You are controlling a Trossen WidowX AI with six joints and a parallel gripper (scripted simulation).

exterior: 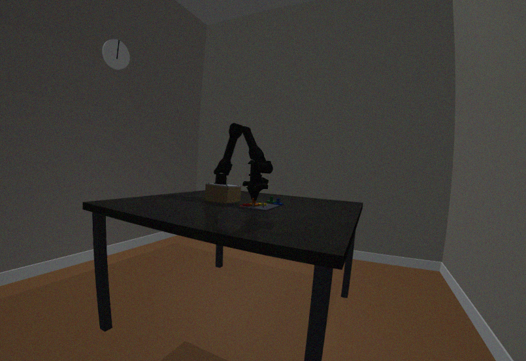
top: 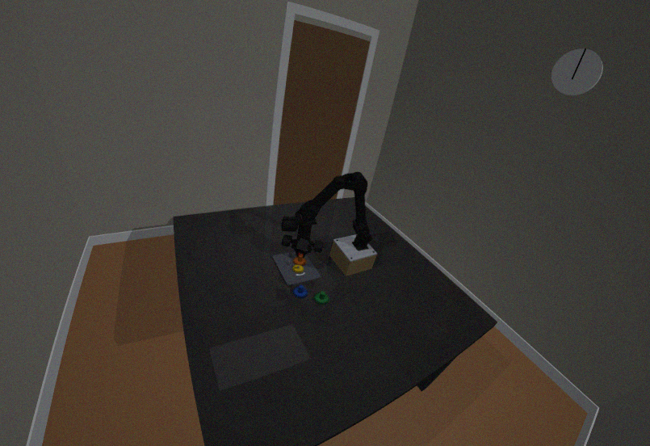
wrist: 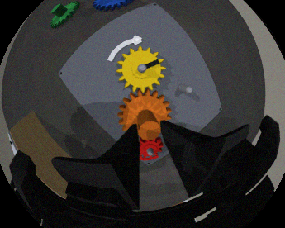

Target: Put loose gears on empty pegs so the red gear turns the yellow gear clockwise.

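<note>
Right now my gripper tip is 1 cm above the orange gear. Round my gripper tip: yellow gear: 5 cm to the left, 3 cm ahead, 2 cm below; white arrow: 8 cm to the left, 3 cm below, 3 cm ahead; red gear: 4 cm to the right, 2 cm below, 2 cm behind.
</note>
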